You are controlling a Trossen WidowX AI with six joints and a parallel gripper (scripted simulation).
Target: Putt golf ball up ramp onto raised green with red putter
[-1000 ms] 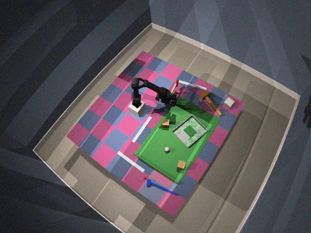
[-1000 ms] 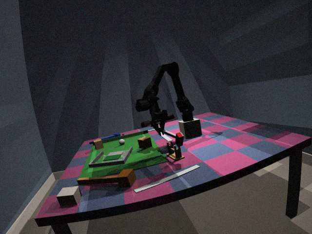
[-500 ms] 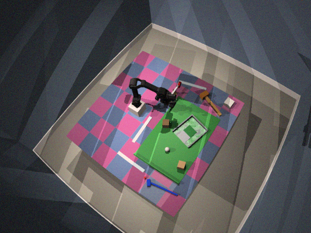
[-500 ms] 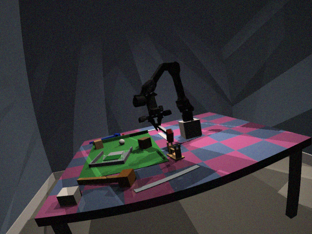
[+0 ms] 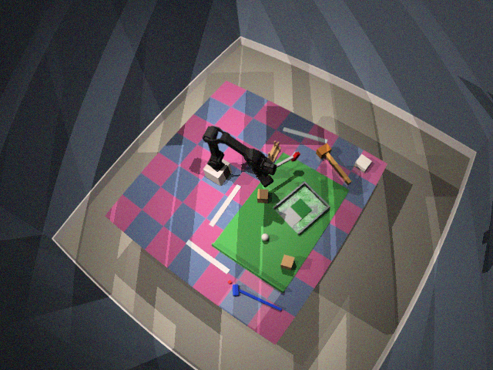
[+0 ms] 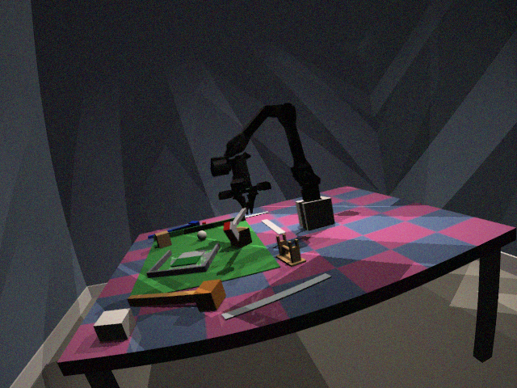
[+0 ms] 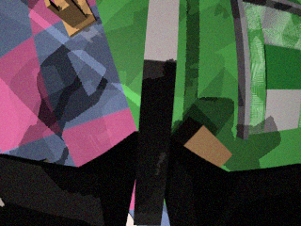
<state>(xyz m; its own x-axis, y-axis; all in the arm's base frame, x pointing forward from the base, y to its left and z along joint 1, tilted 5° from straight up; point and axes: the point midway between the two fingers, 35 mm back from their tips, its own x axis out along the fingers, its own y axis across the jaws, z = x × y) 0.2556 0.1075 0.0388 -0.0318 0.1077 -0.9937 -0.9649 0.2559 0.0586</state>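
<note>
The red putter is 110 mm to the left of my gripper tip, 30 mm ahead of it and 20 mm above it. From my gripper tip the other things lie so: white golf ball: 230 mm to the right, 230 mm ahead, 100 mm below; then wooden stand: 210 mm to the left, 100 mm behind, 90 mm below; then green mat: 230 mm ahead, 120 mm below, 70 mm to the right.
</note>
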